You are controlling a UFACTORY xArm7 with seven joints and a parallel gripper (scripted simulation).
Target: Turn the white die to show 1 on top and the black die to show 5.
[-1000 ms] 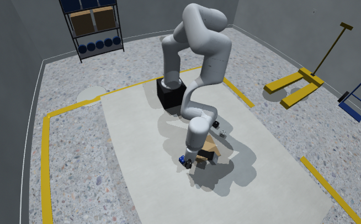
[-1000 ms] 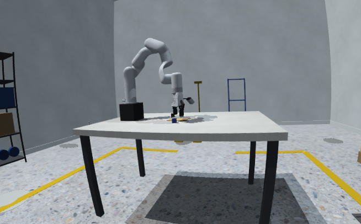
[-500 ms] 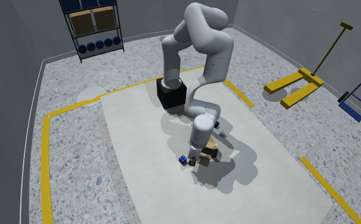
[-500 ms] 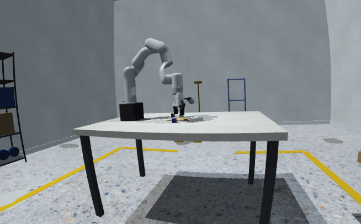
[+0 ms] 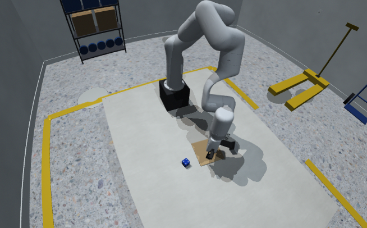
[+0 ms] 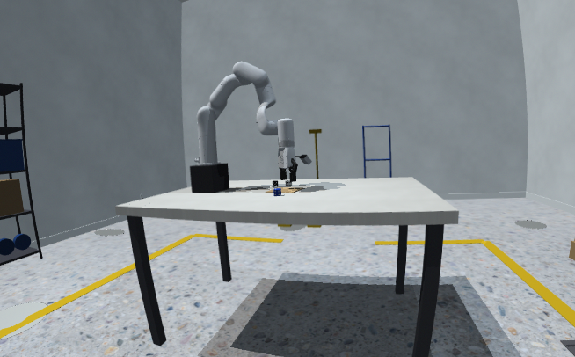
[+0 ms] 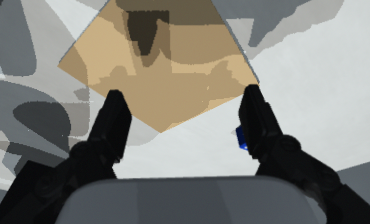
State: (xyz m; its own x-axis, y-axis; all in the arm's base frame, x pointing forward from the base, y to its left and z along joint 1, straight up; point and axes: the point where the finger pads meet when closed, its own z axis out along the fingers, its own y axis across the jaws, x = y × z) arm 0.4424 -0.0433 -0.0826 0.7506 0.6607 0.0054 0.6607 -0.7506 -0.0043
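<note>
The white die lies 160 mm to the left of my hand, 40 mm below it and 30 mm behind it. Round my hand: black die 170 mm to the left, 110 mm behind, 40 mm below; blue die 130 mm to the right, 40 mm below, 20 mm behind; tan mat 60 mm below, 20 mm behind, 10 mm to the left.
</note>
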